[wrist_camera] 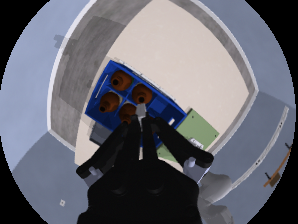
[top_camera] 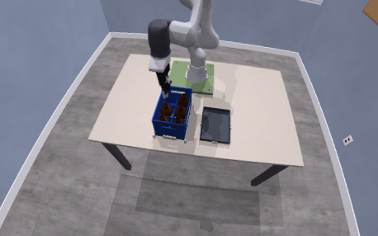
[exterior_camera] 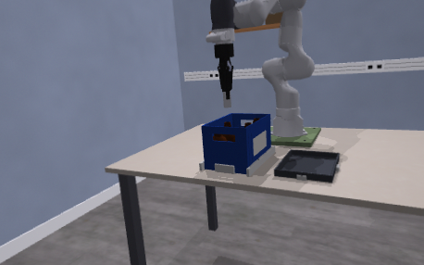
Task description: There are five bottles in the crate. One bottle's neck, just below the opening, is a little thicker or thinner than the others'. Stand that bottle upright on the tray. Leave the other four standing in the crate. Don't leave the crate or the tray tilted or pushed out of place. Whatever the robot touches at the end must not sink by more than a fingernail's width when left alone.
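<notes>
The blue crate lies 1 cm ahead of my hand, 4 cm to the left of it and 17 cm below it. Round my hand: dark tray: 5 cm ahead, 32 cm to the left, 24 cm below; bottle: 7 cm behind, 10 cm to the left, 17 cm below.
</notes>
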